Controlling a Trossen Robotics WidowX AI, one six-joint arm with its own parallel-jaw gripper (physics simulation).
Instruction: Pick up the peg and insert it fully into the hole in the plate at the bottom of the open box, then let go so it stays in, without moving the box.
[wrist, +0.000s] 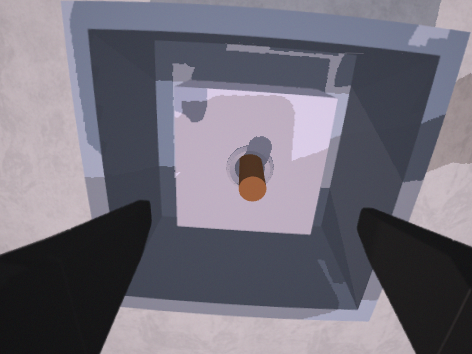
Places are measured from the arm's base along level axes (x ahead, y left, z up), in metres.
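Where they show: gripper, fingertip midpoint: (256, 215).
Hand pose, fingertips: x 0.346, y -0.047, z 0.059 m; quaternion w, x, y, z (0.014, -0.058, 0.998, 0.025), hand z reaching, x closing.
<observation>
Each offset is from my fingertips to the top centre of the thing. Level surfaces: height alone.
The orange-brown peg @(dx +0.000, dy +0.004, dz -0.032 m) (252, 177) stands upright in the hole at the middle of the pale plate @(dx +0.000, dy +0.005, dz -0.059 m) (210, 200), with its round top end facing the camera. A ring-shaped rim of the hole shows around the peg's base; how deep the peg sits cannot be told exactly. The plate lies at the bottom of the open blue-grey box @(dx +0.000, dy +0.005, dz -0.022 m) (240, 20). My gripper (256, 215) is wide open, with one black finger on each side of the view, well apart from the peg and above the box.
The box's walls stand on all four sides of the plate, and the fingertips show over its left and right walls. The pale mottled table top @(dz -0.120 m) (30, 125) surrounds the box. Shadows fall across the plate and the table at the right.
</observation>
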